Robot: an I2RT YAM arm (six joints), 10 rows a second.
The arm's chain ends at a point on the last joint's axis. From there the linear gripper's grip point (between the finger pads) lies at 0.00 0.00 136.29 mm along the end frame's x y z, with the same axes.
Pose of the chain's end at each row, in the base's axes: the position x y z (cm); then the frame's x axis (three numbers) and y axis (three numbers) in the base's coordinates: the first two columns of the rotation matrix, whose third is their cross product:
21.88 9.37 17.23 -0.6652 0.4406 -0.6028 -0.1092 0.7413 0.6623
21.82 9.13 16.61 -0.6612 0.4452 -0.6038 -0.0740 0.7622 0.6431
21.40 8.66 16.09 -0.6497 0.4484 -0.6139 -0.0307 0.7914 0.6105
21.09 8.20 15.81 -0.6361 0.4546 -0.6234 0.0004 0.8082 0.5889
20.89 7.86 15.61 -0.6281 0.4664 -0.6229 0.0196 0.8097 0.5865
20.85 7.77 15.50 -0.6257 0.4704 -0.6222 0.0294 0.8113 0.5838
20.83 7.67 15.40 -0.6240 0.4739 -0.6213 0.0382 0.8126 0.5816
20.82 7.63 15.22 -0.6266 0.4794 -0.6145 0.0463 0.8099 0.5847
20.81 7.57 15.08 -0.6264 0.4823 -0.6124 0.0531 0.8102 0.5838
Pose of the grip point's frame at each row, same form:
31.95 16.27 11.17 -0.6652 0.4406 -0.6028 -0.1092 0.7413 0.6623
31.99 15.53 10.19 -0.6612 0.4452 -0.6038 -0.0740 0.7622 0.6431
31.75 14.32 9.27 -0.6497 0.4484 -0.6139 -0.0307 0.7914 0.6105
31.61 13.30 8.80 -0.6361 0.4546 -0.6234 0.0004 0.8082 0.5889
31.49 12.71 8.55 -0.6281 0.4664 -0.6229 0.0196 0.8097 0.5865
31.47 12.50 8.39 -0.6257 0.4704 -0.6222 0.0294 0.8113 0.5838
31.47 12.29 8.24 -0.6240 0.4739 -0.6213 0.0382 0.8126 0.5816
31.42 12.24 8.00 -0.6266 0.4794 -0.6145 0.0463 0.8099 0.5847
31.41 12.11 7.81 -0.6264 0.4823 -0.6124 0.0531 0.8102 0.5838

